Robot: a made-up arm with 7 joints.
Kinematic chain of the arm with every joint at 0, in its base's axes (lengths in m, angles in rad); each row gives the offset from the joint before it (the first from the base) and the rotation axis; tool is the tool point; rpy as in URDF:
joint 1: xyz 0 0 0.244 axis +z
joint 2: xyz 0 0 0 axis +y
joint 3: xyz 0 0 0.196 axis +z
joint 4: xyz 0.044 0 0 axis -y
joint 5: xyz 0.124 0 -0.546 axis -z
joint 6: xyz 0 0 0 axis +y
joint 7: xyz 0.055 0 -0.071 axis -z
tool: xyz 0 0 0 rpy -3.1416 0 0
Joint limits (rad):
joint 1: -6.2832..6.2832
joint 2: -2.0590..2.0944
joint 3: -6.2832..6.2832
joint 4: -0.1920..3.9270
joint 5: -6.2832..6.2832
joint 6: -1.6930..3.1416
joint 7: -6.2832..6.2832
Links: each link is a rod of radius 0.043 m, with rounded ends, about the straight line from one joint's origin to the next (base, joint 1, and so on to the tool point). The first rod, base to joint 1, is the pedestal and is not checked.
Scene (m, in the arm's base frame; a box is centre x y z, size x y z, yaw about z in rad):
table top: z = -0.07
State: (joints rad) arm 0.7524 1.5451 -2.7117 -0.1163 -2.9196 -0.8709 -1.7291
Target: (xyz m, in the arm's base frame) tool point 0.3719 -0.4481 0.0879
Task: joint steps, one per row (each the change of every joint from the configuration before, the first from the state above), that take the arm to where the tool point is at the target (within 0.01 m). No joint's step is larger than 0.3 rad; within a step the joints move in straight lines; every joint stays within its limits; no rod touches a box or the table.
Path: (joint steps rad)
1: -0.0087 -0.0021 0.2684 0.2459 0.0545 0.1034 0.0000
2: -0.0086 -0.0021 0.2684 0.2459 0.0545 0.1034 0.0000
3: -0.0087 -0.0021 0.2685 0.2459 0.0545 0.1033 0.0000
4: -0.0086 -0.0022 0.2684 0.2459 0.0545 0.1034 0.0000
5: -0.0087 -0.0021 0.2684 0.2459 0.0545 0.1034 0.0000

